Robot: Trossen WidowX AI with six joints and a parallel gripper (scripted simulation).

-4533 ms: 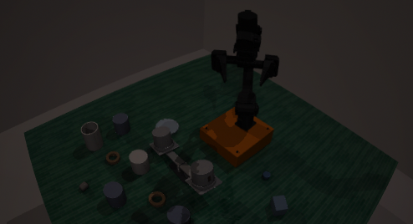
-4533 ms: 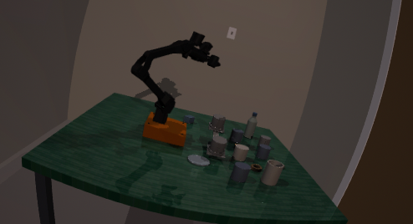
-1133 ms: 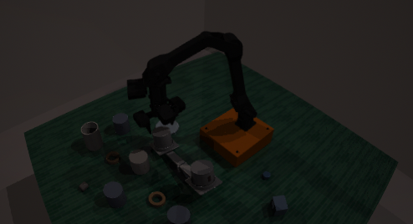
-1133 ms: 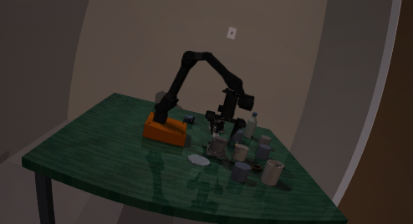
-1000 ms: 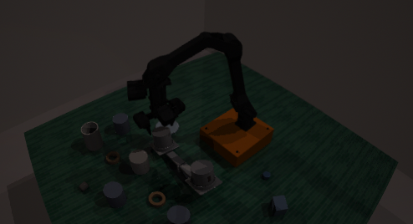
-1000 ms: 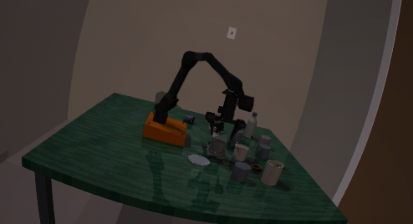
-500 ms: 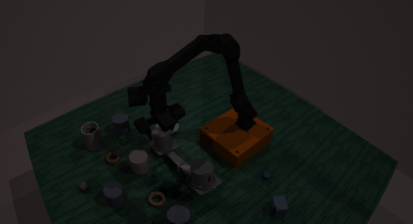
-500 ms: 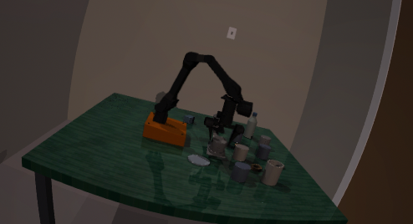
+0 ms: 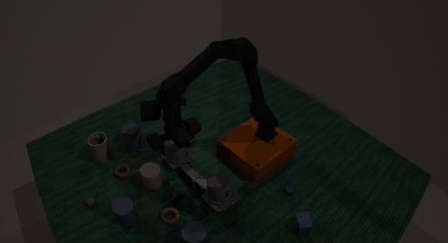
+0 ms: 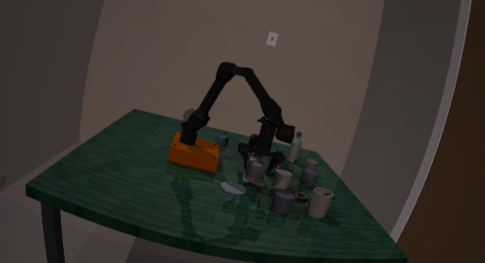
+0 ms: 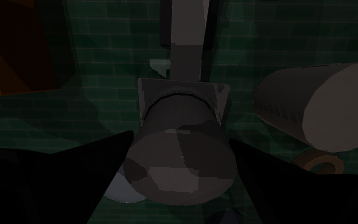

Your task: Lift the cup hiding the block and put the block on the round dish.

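Right now my gripper tip is 9 cm past the round dish, 9 cm to the left of it and 5 cm above it. Round my gripper tip: bottle (30 cm ahead, 43 cm to the left, 6 cm above); then block (1 cm below); then balance (2 cm ahead, 14 cm to the left, 1 cm below).
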